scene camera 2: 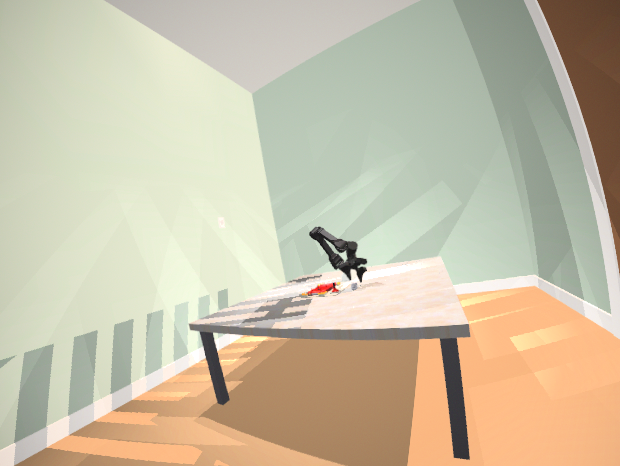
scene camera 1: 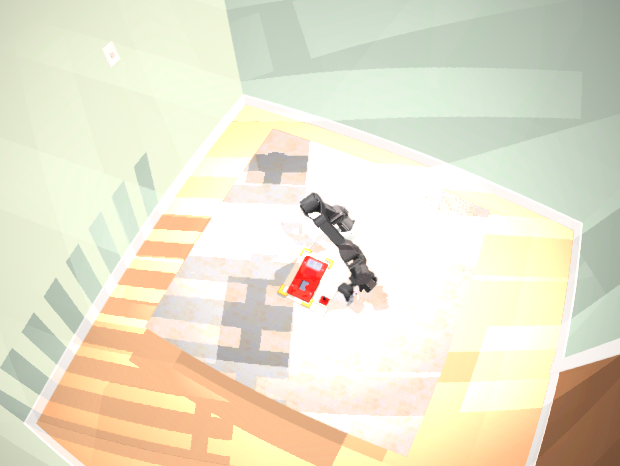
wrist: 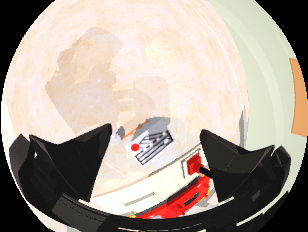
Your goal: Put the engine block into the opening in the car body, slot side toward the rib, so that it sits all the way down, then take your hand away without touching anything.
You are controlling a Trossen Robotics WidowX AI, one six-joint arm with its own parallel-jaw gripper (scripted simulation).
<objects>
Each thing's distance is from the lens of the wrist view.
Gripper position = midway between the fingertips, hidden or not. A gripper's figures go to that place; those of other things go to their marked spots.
gripper (wrist: 157,131): 0.10 m
car body (wrist: 174,206): 0.26 m
engine block (wrist: 144,143): 0.11 m
The marked spots on the car body and the engine block are 0.18 m apart.
</objects>
